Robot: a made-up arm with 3 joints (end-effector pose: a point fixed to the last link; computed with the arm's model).
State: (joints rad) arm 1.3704 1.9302 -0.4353
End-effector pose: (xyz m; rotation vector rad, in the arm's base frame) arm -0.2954 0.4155 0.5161 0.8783 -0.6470 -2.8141
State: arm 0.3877 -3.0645 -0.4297
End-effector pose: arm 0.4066 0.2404 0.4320 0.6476 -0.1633 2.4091
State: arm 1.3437 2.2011 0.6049
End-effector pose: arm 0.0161 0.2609 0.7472 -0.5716 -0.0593 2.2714
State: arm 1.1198 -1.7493 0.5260
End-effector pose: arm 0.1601 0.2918 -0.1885 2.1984 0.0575 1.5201
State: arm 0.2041 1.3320 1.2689
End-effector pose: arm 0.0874 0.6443 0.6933 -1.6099 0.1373 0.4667
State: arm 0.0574 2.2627 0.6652
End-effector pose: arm 0.3951 0.1534 0.6976 -0.5280 0.3298 0.9725
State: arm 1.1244 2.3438 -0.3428
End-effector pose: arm -0.0449 0.4494 0.5468 -0.2983 0.5120 2.9594
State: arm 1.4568 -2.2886 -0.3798
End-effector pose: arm 0.1032 0.3390 0.2746 -1.7198 0.2655 -2.0889
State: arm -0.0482 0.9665 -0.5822
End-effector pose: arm 0.5074 0.5045 0.0962 -0.7026 1.9467 1.1343
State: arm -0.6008 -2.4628 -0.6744
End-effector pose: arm 0.4672 -0.1657 0.3731 0.3931 -0.9392 1.7313
